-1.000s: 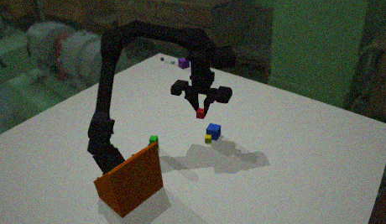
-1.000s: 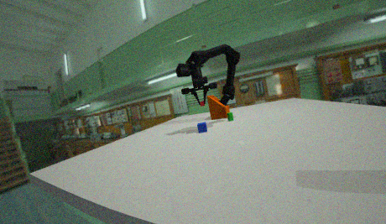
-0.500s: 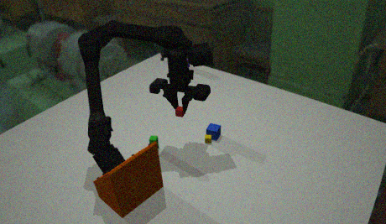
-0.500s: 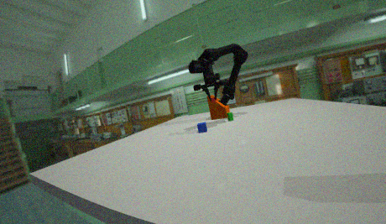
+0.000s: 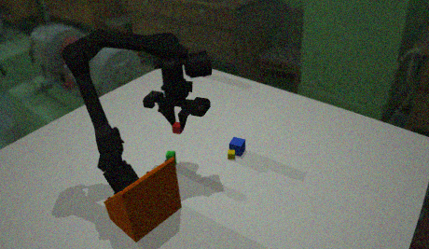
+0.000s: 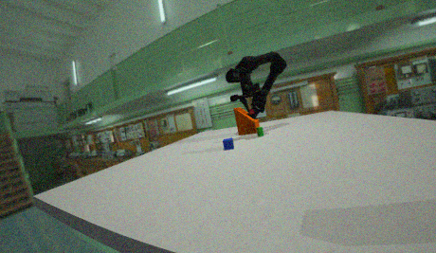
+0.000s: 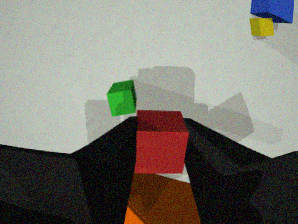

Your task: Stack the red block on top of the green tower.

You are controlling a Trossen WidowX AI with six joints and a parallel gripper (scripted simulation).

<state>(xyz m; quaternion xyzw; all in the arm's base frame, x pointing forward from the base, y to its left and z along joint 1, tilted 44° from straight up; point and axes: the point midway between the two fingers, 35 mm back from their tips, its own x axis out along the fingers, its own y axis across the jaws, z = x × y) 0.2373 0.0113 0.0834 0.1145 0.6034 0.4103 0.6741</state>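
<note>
Right now my gripper tip is 10 cm above the green block, 3 cm past it and 2 cm to the right of it. Round my gripper tip: blue block (16 cm ahead, 11 cm below, 9 cm to the right); small yellow block (12 cm below, 12 cm ahead, 9 cm to the right); red block (1 cm behind).
</note>
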